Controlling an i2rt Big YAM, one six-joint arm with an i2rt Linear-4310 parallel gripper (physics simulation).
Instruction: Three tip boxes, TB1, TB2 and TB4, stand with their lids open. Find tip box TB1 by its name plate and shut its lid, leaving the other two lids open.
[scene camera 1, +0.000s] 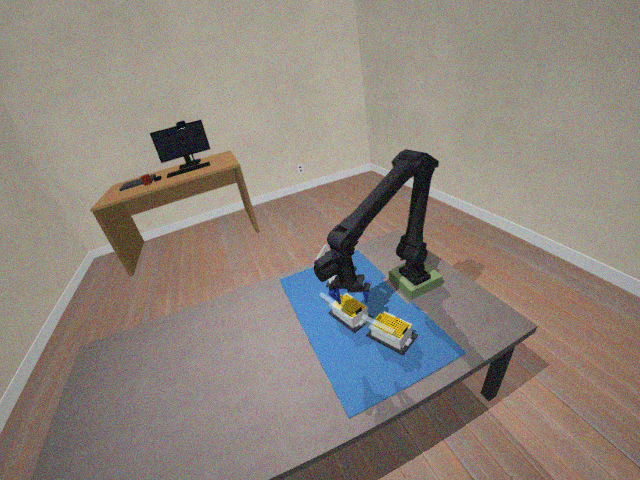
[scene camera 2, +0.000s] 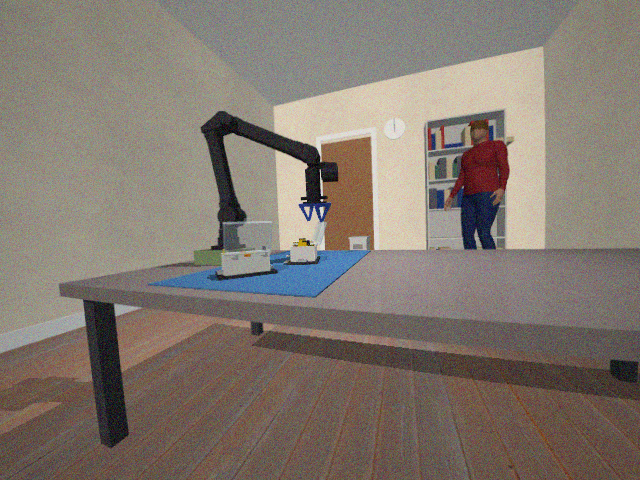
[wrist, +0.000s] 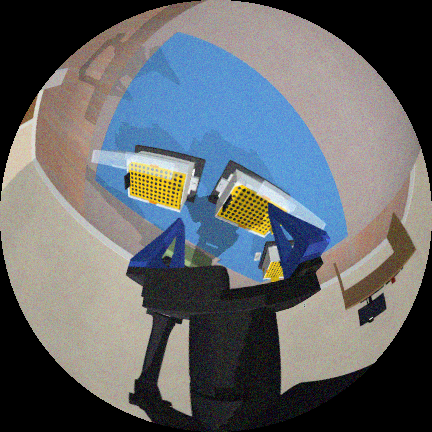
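Pixels of known places: gripper, fingertip midpoint: (scene camera 1: 353, 303) (scene camera 2: 314, 221) (wrist: 224, 214); arm's base at its link origin: (scene camera 1: 414, 274).
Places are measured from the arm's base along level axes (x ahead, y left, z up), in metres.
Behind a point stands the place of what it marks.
Observation:
Three white tip boxes with yellow racks stand on the blue mat, their name plates unreadable. The near box (scene camera 1: 391, 328) (scene camera 2: 245, 262) (wrist: 156, 182) has its clear lid (scene camera 2: 248, 236) @[x 0.299, y -0.288, z 0.058 m] upright. The middle box (scene camera 1: 349, 305) @[x 0.329, y 0.010, z 0.008 m] (scene camera 2: 303, 254) (wrist: 245, 207) @[x 0.329, y 0.028, z 0.007 m] has its lid (scene camera 1: 326, 298) @[x 0.416, y 0.011, z 0.093 m] (scene camera 2: 319, 235) @[x 0.406, y -0.033, z 0.046 m] (wrist: 300, 212) @[x 0.410, y 0.029, z 0.094 m] standing open, leaning outward. The third box (wrist: 274, 270) @[x 0.232, y -0.228, z 0.007 m] is partly behind a finger in the wrist view, and its lid state is unclear. My gripper (scene camera 1: 353, 298) @[x 0.348, y 0.093, z 0.097 m] (scene camera 2: 315, 220) @[x 0.348, y 0.093, z 0.097 m] (wrist: 224, 214) @[x 0.348, y 0.093, z 0.097 m] is open and empty, fingers pointing down, above the middle box and near its lid.
The blue mat (scene camera 1: 330, 351) @[x 0.477, y 0.125, z -0.050 m] (scene camera 2: 310, 286) @[x 0.482, y -0.339, z -0.050 m] (wrist: 235, 95) @[x 0.462, y 0.174, z -0.050 m] lies on the grey table (scene camera 1: 180, 382) @[x 1.029, y -0.025, z -0.053 m] (scene camera 2: 465, 289) @[x 0.780, y -0.305, z -0.053 m]. The arm's green base block (scene camera 1: 416, 284) @[x 0.038, y 0.060, z 0.005 m] (scene camera 2: 207, 257) @[x -0.027, y -0.092, z -0.024 m] stands beside the mat. A desk with a monitor (scene camera 1: 180, 140) and a person (scene camera 2: 480, 180) are in the background.

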